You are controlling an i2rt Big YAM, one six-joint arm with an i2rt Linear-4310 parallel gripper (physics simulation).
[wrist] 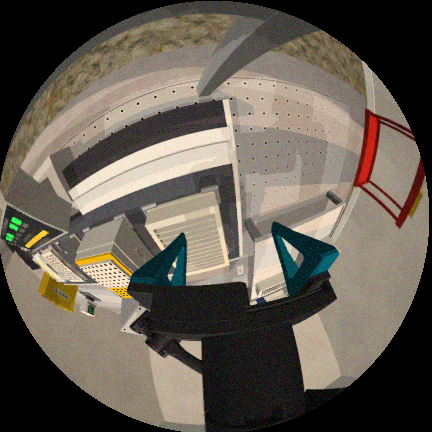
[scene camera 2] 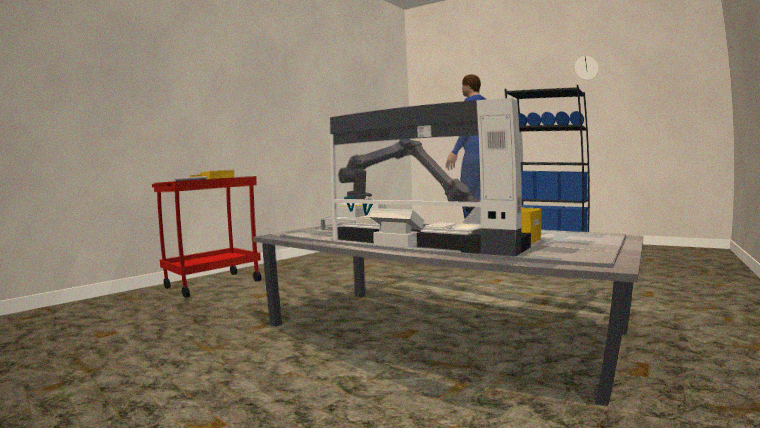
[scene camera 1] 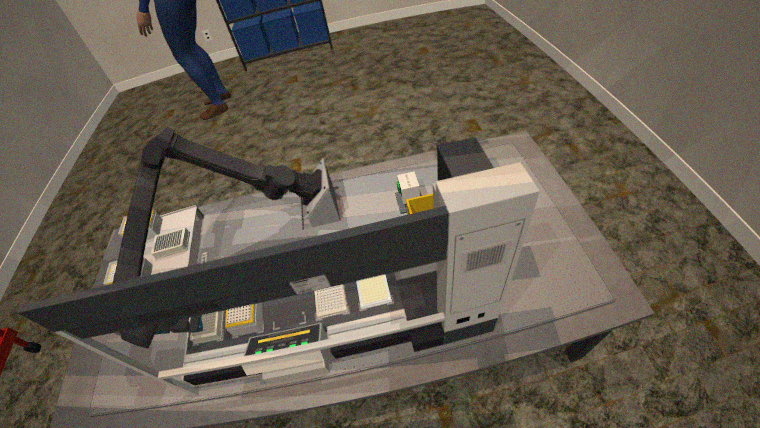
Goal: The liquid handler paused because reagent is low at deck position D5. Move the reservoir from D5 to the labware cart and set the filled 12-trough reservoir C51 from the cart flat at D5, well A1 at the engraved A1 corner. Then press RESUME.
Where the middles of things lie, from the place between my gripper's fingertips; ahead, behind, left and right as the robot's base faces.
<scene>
The instrument tower [scene camera 1: 479, 200] lies 770 mm to the left of my hand, 170 mm above it and 30 mm ahead of it.
</scene>
